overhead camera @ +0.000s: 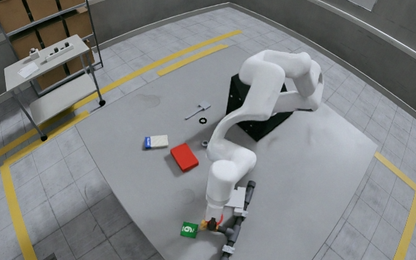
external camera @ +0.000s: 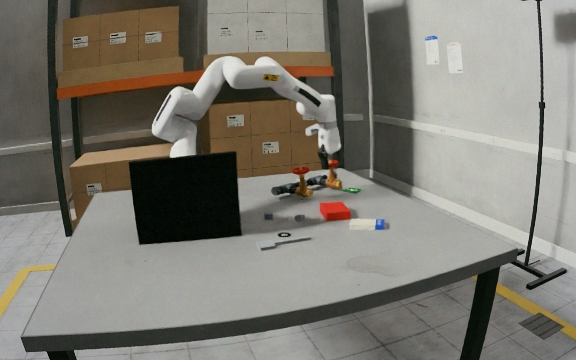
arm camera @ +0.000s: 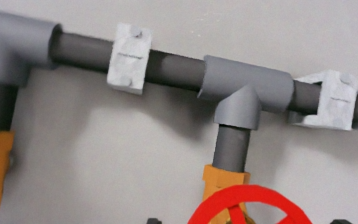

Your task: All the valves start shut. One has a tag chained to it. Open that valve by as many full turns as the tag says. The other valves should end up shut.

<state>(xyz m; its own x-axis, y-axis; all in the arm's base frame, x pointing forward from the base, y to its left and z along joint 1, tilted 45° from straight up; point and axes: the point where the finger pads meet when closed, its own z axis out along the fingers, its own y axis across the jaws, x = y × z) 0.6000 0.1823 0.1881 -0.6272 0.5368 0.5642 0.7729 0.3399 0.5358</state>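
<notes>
Now: the green tag 7 cm ahead of my hand, 3 cm to the right of it and 11 cm below it. The rest, counted from my hand: grey nut 23 cm behind, 32 cm to the right, 11 cm below; then white-and-blue box 5 cm behind, 47 cm to the right, 11 cm below; then red block 11 cm behind, 32 cm to the right, 10 cm below.
</notes>
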